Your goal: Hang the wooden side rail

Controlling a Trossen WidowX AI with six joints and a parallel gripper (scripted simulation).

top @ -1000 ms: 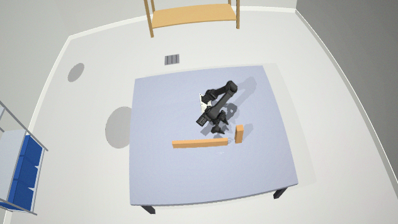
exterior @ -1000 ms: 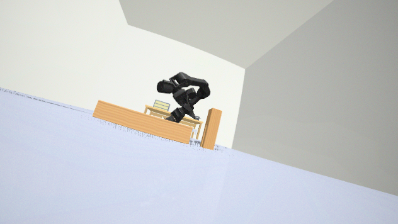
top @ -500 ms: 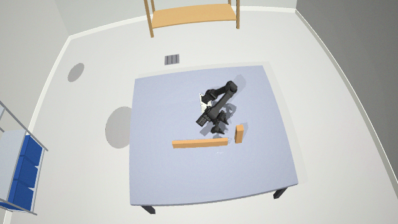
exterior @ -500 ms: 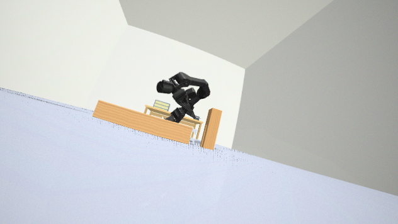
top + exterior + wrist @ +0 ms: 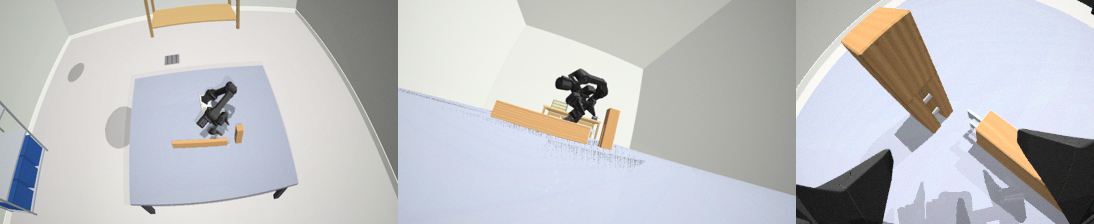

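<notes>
Now: gripper tip 2 cm short of the headboard post, 10 cm to the right of it and 4 cm above it.
</notes>
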